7 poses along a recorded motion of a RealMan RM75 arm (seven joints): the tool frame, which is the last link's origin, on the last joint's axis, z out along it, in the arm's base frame.
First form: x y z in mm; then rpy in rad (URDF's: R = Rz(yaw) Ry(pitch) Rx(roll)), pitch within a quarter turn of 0, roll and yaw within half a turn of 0.
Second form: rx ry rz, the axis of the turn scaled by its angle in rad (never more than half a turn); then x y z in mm. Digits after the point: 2 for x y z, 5 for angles.
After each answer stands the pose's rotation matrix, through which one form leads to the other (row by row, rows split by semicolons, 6 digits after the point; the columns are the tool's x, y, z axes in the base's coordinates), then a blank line. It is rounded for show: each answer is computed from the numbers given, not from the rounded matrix.
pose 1, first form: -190.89 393.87 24.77 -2.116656 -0.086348 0.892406
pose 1, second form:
-1.91254 -0.97272 0.43720 -190.89 393.87 24.77
0.625203 0.450459 -0.637345; 0.775683 -0.268401 0.571206; 0.086241 -0.851497 -0.517219

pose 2, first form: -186.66 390.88 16.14 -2.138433 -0.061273 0.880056
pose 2, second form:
-1.94833 -0.95762 0.44684 -186.66 390.88 16.14
0.635912 0.447295 -0.628922; 0.769328 -0.302739 0.562568; 0.061235 -0.841592 -0.536632

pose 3, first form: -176.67 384.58 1.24 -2.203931 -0.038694 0.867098
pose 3, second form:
-2.02216 -0.96028 0.43699 -176.67 384.58 1.24
0.646558 0.471304 -0.599863; 0.761884 -0.359060 0.539082; 0.038684 -0.805573 -0.591232

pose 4, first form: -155.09 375.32 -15.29 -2.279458 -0.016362 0.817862
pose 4, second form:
-2.11880 -0.92769 0.40562 -155.09 375.32 -15.29
0.683691 0.483387 -0.546721; 0.729588 -0.435954 0.526921; 0.016361 -0.759132 -0.650731

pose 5, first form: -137.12 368.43 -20.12 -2.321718 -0.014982 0.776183
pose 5, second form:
-2.17358 -0.89688 0.37036 -137.12 368.43 -20.12
0.713513 0.485817 -0.504858; 0.700482 -0.479221 0.528841; 0.014981 -0.730978 -0.682236

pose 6, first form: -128.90 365.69 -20.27 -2.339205 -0.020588 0.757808
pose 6, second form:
-2.19432 -0.88477 0.34862 -128.90 365.69 -20.27
0.726190 0.488441 -0.483811; 0.687185 -0.494630 0.532088; 0.020587 -0.718865 -0.694845

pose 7, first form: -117.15 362.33 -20.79 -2.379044 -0.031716 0.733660
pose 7, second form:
-2.23578 -0.87539 0.30968 -117.15 362.33 -20.79
0.742355 0.500437 -0.445502; 0.669256 -0.522383 0.528405; 0.031711 -0.690419 -0.722714

